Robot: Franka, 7 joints.
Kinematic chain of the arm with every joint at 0, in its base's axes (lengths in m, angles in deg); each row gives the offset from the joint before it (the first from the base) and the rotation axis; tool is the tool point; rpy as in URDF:
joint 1: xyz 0 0 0.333 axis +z
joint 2: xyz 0 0 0 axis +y
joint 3: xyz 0 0 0.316 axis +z
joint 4: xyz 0.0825 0 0 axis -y
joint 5: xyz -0.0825 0 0.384 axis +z
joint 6: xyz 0 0 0 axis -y
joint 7: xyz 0.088 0 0 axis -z
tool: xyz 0 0 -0.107 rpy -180 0 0
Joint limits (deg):
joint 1: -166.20..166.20
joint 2: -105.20..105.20
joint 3: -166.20..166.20
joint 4: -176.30..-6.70
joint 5: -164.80..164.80
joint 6: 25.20..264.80
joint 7: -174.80..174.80
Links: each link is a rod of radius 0.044 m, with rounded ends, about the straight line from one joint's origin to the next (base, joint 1, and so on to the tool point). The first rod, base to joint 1, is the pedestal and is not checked.
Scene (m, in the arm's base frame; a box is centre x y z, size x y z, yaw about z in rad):
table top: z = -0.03
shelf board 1: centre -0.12 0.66 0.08 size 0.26 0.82 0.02 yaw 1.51
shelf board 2: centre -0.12 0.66 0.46 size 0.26 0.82 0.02 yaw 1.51
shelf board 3: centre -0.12 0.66 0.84 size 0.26 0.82 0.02 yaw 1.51
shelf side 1: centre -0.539 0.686 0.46 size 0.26 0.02 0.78 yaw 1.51
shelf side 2: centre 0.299 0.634 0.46 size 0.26 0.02 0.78 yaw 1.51
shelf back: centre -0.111 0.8 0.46 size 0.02 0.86 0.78 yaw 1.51
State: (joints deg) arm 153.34 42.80 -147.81 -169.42 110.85 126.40 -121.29
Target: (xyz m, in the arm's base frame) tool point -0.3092 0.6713 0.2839
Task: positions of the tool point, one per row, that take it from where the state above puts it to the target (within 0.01 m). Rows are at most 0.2 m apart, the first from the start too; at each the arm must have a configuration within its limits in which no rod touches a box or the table.
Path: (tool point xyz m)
1: 0.3271 0.1393 0.3367
2: 0.2904 0.2524 0.3133
3: 0.2110 0.3520 0.2855
4: 0.0948 0.4222 0.2618
5: -0.0455 0.4514 0.2505
6: -0.1925 0.4340 0.2570
7: -0.3275 0.3711 0.2839
8: -0.3014 0.4604 0.2572
9: -0.2741 0.5384 0.2507
10: -0.2602 0.6013 0.2610
11: -0.2708 0.6463 0.2774
12: -0.3092 0.6713 0.2839

